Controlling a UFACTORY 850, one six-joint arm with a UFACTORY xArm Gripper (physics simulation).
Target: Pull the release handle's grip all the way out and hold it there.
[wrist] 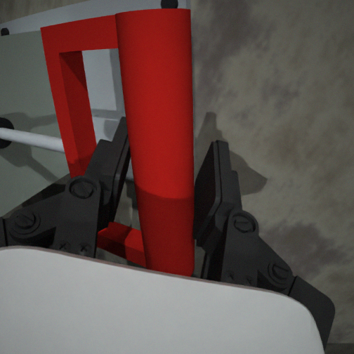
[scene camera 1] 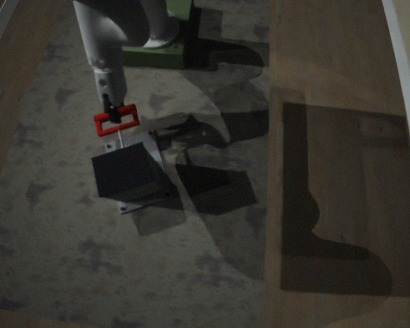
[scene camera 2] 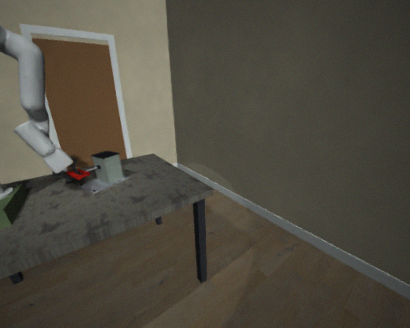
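Note:
The release handle's red grip [scene camera 1: 132,116] [scene camera 2: 78,174] [wrist: 157,110] is a rectangular frame with a thick round outer bar. A pale rod [scene camera 1: 120,138] [scene camera 2: 92,169] [wrist: 35,139] joins it to the box [scene camera 1: 125,171] [scene camera 2: 109,168] [wrist: 25,75], and a length of rod shows between grip and box. The box is grey-green with a dark top and stands on a light base plate [scene camera 1: 160,165] [scene camera 2: 93,188]. My gripper [scene camera 1: 114,116] [wrist: 168,151] is shut on the grip's outer bar, one finger inside the frame and one outside. The lower end of the bar is hidden by the gripper body in the wrist view.
The box and plate stand on a mottled grey table [scene camera 1: 65,260] [scene camera 2: 140,205]. The arm's green base block [scene camera 1: 155,57] [scene camera 2: 11,205] is at the table's other end. Dark bolt heads show at the plate's corners. A brown door and walls stand beyond the table.

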